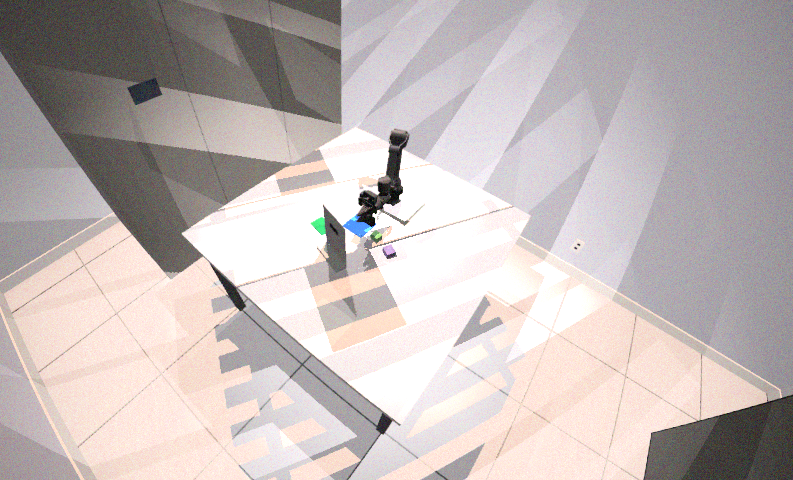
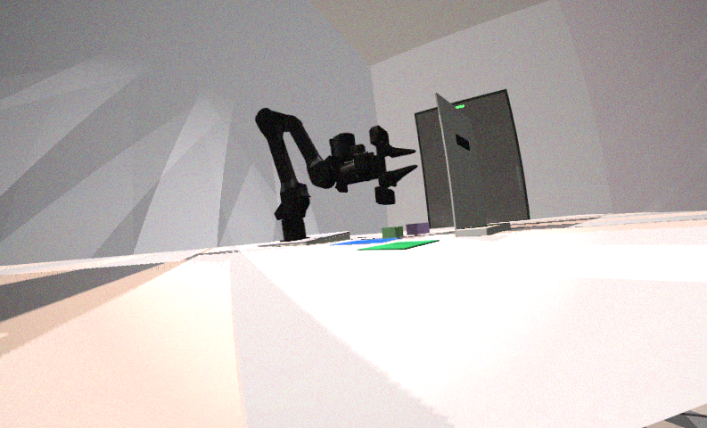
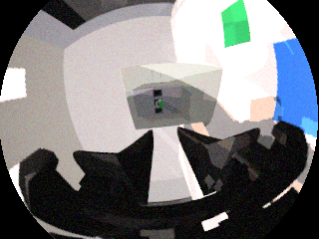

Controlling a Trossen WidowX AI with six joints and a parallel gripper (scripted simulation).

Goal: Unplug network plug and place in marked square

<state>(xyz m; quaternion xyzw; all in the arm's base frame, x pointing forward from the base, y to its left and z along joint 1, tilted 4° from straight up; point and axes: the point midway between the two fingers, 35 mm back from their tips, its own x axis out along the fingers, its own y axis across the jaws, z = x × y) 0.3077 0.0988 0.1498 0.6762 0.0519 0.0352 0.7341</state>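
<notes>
The network plug is 100 mm ahead of my gripper tip and 10 mm to the right of it. From my gripper tip the other things lie so: green block: 160 mm below, 100 mm behind, 30 mm to the left; blue square: 170 mm below, 100 mm behind, 80 mm to the right; grey panel: 120 mm ahead, 60 mm below, 20 mm to the right.
</notes>
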